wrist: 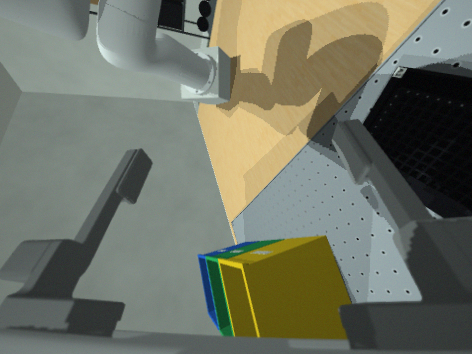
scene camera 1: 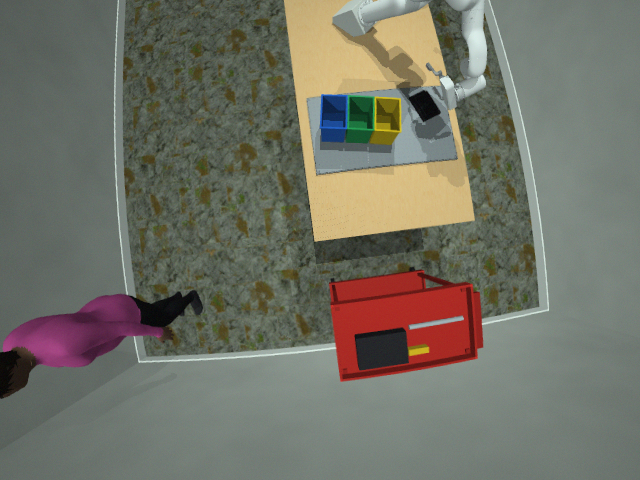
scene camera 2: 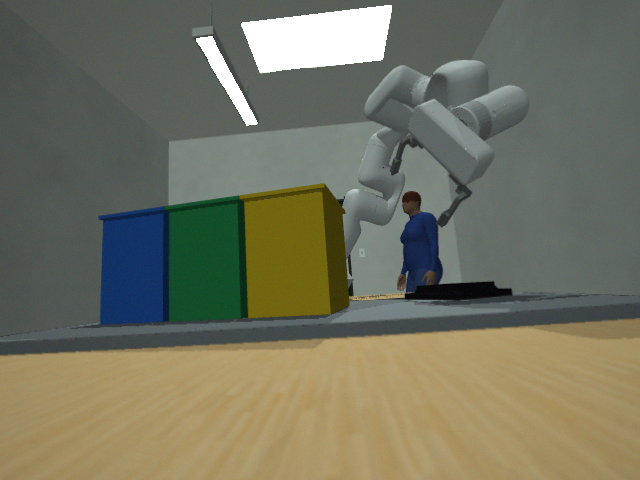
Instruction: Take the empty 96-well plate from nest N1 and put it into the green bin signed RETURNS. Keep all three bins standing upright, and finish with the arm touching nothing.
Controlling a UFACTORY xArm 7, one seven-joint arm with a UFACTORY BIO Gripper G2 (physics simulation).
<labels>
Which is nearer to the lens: the blue bin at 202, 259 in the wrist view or the yellow bin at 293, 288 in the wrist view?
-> The yellow bin.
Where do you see a yellow bin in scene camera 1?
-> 387, 119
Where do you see a green bin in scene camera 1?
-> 360, 116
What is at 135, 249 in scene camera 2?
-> A blue bin.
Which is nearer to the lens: the green bin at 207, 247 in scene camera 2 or the yellow bin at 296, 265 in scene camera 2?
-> The yellow bin.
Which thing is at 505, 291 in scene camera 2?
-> A black nest.
</labels>
